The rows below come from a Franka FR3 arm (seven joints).
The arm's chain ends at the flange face. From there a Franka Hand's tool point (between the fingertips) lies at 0.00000 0.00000 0.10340 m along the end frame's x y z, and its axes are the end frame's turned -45 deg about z.
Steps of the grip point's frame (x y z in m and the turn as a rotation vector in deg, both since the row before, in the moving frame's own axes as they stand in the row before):
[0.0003 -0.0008 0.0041 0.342 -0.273 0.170]
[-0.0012 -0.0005 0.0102 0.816 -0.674 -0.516]
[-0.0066 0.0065 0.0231 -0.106 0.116 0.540]
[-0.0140 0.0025 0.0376 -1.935 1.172 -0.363]
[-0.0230 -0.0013 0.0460 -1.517 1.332 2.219]
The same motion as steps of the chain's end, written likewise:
[0.0004 -0.0007 0.0041 0.049 -0.435 0.170]
[0.0007 0.0007 0.0102 0.100 -1.054 -0.516]
[-0.0004 0.0093 0.0231 0.007 0.157 0.540]
[-0.0121 0.0107 0.0377 -0.540 2.197 -0.363]
[-0.0208 0.0150 0.0461 -0.131 2.015 2.219]

